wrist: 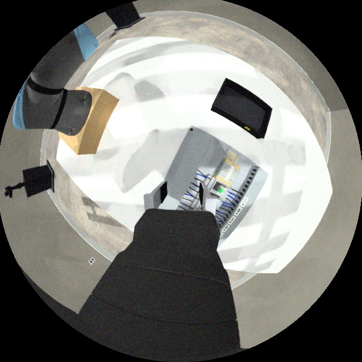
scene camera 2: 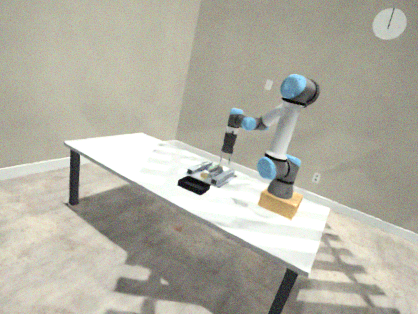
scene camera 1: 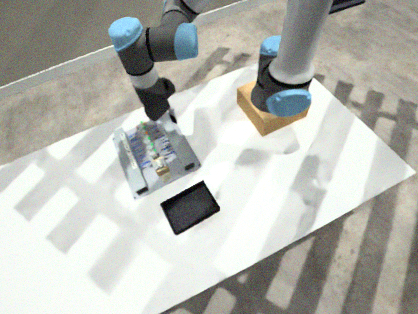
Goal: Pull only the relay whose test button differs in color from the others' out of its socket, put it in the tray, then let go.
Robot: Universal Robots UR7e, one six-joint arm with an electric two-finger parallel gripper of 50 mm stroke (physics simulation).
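Seen in the pictures: gripper, fingertip midpoint: (scene camera 2: 224, 162) (scene camera 1: 169, 127); arm's base, link origin: (scene camera 2: 279, 193).
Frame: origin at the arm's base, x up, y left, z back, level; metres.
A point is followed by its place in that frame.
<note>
The relays (scene camera 1: 150, 144) @(x -0.041, y -0.032, z -0.485 m) stand in a row between the wire ducts of the grey panel (scene camera 1: 182, 146) @(x -0.044, y 0.028, z -0.378 m) (scene camera 2: 223, 178) @(x -0.060, y 0.001, z -0.374 m) (wrist: 186, 151). Several test buttons look green in scene camera 1; a faint orange one seems to sit near the back of the row, too blurred to be sure. In the wrist view one relay with a green button (wrist: 220, 190) shows, and the relays farther back are hidden behind the right finger and gripper body. My gripper (scene camera 1: 166, 119) @(x 0.044, y -0.003, z -0.396 m) (scene camera 2: 226, 162) @(x 0.044, y -0.003, z -0.396 m) (wrist: 182, 188) is open and empty, above the panel's back part, off to the side of the row. The black tray (scene camera 1: 190, 207) @(x -0.084, y 0.244, z -0.432 m) (scene camera 2: 194, 185) @(x -0.084, y 0.221, z -0.444 m) (wrist: 242, 107) is empty.
A beige block (scene camera 1: 162, 171) @(x -0.055, y 0.090, z -0.477 m) (wrist: 232, 159) stands at the front end of the relay row. Blue wires (wrist: 232, 195) run on both sides of it. The arm's base stands on a wooden block (scene camera 1: 265, 122) @(x -0.004, y 0.093, z -0.074 m) (scene camera 2: 280, 204) @(x -0.025, y 0.089, z 0.045 m) (wrist: 102, 117) on the white table (scene camera 1: 240, 200) @(x -0.087, y 0.289, z -0.270 m) (scene camera 2: 130, 160) @(x -0.087, y 0.308, z -0.928 m).
</note>
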